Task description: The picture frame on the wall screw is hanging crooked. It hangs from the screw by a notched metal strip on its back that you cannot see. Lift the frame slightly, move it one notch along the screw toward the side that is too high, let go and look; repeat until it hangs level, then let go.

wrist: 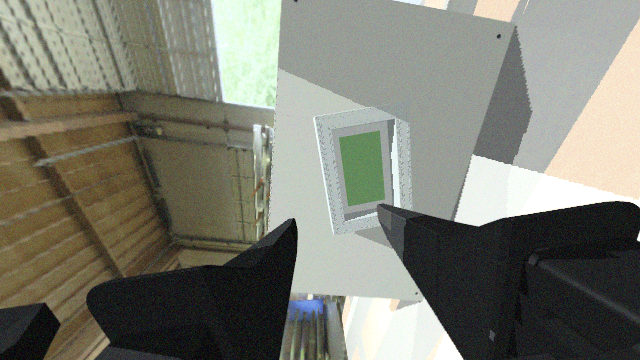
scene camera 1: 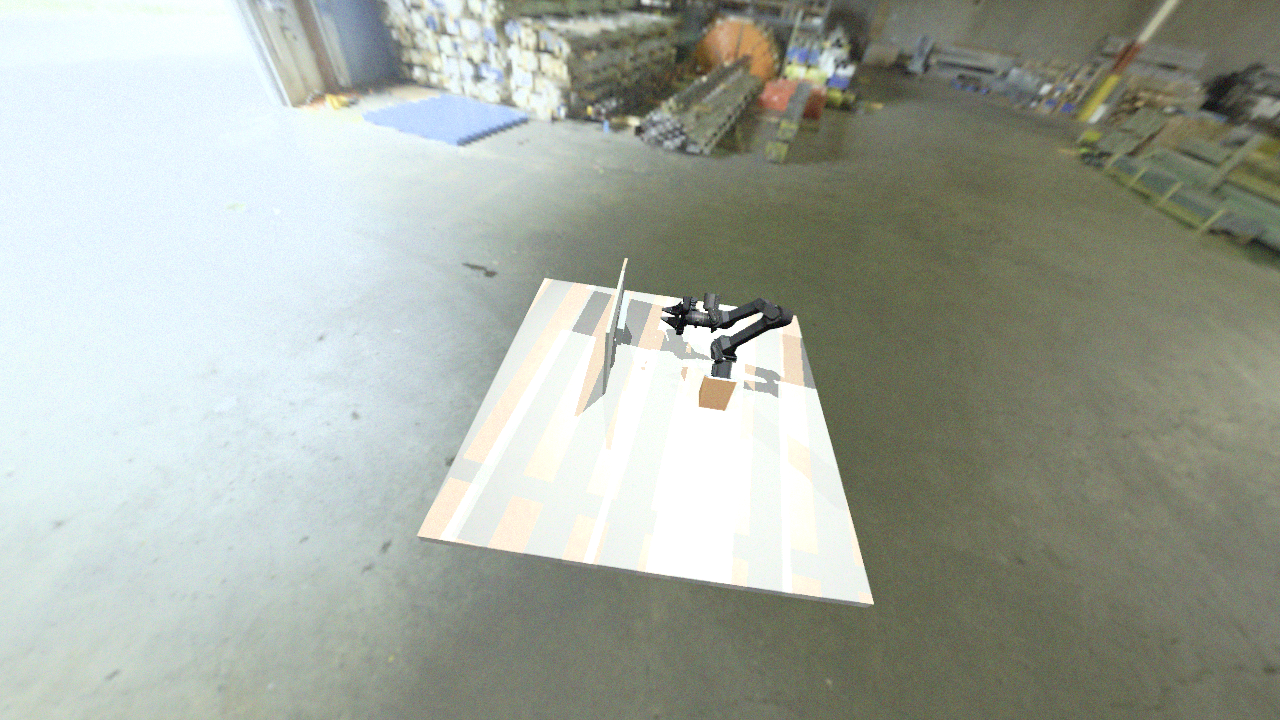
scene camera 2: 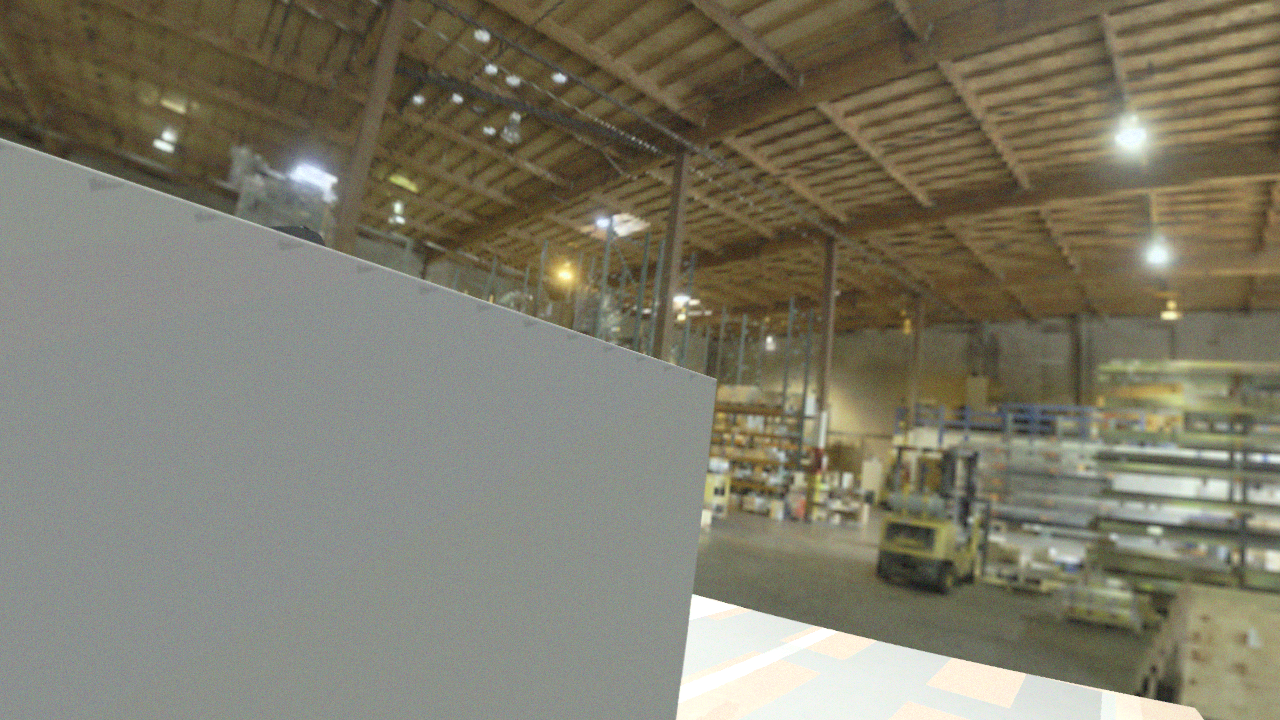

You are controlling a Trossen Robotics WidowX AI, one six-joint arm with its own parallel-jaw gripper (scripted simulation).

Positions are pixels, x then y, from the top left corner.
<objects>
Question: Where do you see a wall panel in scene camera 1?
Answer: At 611,330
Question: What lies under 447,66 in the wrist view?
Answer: A wall panel.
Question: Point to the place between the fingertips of the gripper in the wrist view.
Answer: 336,218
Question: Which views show the gripper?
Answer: The wrist view and scene camera 1 only.
</objects>
